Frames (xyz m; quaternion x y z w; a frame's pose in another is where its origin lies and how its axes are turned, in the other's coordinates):
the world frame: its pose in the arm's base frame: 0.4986 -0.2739 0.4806 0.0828 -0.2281 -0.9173 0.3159
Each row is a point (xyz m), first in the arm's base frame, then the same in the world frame.
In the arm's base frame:
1: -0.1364 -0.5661 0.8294
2: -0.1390 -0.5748 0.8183
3: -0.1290 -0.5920 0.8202
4: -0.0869 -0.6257 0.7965
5: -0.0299 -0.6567 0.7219
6: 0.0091 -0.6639 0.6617
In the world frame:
1: 0.6772 0.0237 0.3887
2: 0.6847 0.0231 0.3765
3: 0.6875 0.0414 0.3689
4: 0.6753 0.0765 0.3232
5: 0.6502 0.0939 0.2292
6: 0.6244 0.0917 0.1619

